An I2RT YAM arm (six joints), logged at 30 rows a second.
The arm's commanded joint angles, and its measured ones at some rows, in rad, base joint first. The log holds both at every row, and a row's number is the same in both.
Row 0, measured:
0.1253, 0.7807, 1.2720, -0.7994, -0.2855, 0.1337
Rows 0 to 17, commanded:
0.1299, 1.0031, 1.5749, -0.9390, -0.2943, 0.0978
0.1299, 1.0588, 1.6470, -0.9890, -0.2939, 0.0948
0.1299, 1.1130, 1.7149, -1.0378, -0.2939, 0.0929
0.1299, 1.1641, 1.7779, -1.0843, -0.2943, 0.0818
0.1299, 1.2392, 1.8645, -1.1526, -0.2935, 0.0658
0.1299, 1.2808, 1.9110, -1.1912, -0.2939, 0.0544
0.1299, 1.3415, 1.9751, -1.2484, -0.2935, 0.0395
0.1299, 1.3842, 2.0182, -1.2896, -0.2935, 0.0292
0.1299, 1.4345, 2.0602, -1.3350, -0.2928, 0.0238
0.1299, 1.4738, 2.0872, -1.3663, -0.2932, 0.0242
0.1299, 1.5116, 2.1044, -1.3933, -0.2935, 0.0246
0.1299, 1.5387, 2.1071, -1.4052, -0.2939, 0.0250
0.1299, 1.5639, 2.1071, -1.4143, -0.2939, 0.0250
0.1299, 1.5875, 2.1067, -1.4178, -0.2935, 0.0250
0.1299, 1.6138, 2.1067, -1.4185, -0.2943, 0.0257
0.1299, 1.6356, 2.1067, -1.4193, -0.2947, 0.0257
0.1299, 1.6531, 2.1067, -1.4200, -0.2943, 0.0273
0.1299, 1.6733, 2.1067, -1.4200, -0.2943, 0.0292
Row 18, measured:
0.1253, 1.6394, 2.0804, -1.4181, -0.2886, 0.0406
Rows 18 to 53, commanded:
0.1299, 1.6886, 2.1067, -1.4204, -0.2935, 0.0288
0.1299, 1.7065, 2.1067, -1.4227, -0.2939, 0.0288
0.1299, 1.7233, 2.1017, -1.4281, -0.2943, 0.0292
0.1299, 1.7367, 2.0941, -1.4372, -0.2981, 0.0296
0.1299, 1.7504, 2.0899, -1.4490, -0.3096, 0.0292
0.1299, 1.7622, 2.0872, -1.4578, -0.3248, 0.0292
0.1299, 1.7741, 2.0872, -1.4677, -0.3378, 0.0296
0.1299, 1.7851, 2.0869, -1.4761, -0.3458, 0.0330
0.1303, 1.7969, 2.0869, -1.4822, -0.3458, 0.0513
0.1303, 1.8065, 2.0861, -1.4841, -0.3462, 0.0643
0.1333, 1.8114, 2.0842, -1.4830, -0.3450, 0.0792
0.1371, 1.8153, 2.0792, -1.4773, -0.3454, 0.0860
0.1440, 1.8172, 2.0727, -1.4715, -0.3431, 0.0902
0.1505, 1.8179, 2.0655, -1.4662, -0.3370, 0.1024
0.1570, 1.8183, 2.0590, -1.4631, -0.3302, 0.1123
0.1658, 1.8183, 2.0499, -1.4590, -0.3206, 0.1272
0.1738, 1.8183, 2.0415, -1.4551, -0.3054, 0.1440
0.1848, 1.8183, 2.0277, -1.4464, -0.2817, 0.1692
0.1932, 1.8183, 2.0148, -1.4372, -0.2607, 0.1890
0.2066, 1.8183, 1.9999, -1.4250, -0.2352, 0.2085
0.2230, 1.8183, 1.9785, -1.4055, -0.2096, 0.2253
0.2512, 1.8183, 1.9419, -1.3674, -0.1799, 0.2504
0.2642, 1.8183, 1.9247, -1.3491, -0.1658, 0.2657
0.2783, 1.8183, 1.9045, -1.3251, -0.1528, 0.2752
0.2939, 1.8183, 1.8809, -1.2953, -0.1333, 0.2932
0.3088, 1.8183, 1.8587, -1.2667, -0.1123, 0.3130
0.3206, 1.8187, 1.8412, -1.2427, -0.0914, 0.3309
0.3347, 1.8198, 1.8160, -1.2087, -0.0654, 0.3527
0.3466, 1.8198, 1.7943, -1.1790, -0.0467, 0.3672
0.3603, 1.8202, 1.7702, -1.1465, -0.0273, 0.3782
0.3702, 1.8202, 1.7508, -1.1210, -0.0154, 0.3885
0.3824, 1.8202, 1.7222, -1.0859, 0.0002, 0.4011
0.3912, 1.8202, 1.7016, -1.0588, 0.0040, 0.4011
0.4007, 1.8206, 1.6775, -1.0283, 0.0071, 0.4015
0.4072, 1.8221, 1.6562, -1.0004, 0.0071, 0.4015
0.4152, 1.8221, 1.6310, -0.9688, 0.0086, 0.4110
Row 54, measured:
0.3954, 1.8210, 1.6867, -1.0210, -0.0441, 0.3672
